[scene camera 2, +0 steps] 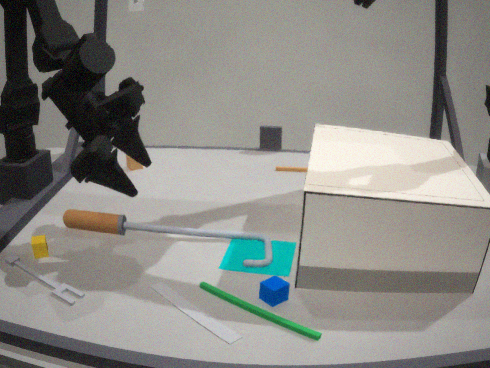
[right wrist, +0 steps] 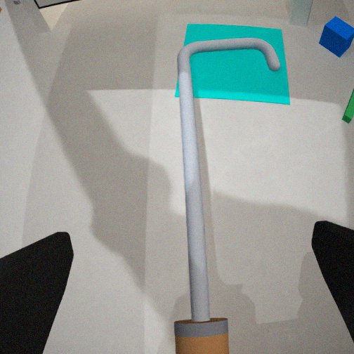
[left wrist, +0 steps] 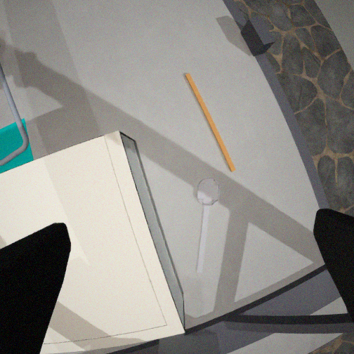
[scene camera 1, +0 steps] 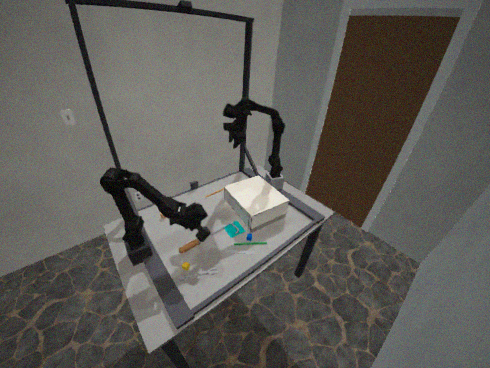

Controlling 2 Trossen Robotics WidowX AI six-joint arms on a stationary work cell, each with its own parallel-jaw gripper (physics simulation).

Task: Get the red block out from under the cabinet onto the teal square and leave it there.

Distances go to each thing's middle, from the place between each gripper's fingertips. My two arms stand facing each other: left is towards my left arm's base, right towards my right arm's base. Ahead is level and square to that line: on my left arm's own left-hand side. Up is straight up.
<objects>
I see my right gripper 8 cm above the hook tool (scene camera 2: 109,223), 3 cm short of it and 2 cm to the right of it. Also, from my right hand: teal square (scene camera 2: 239,250): 17 cm to the left, 9 cm below, 3 cm ahead; then green stick (scene camera 2: 290,325): 17 cm to the left, 17 cm ahead, 9 cm below; then grey strip (scene camera 2: 220,330): 18 cm ahead, 10 cm to the left, 9 cm below.
I see my left gripper 260 mm short of the teal square, 180 mm to the left of it and 370 mm above it. The rest, counted from my left hand: green stick (400 mm ahead, 170 mm to the right, 370 mm below); then hook tool (250 mm ahead, 330 mm to the right, 350 mm below); then grey strip (410 mm ahead, 250 mm to the right, 370 mm below).
</objects>
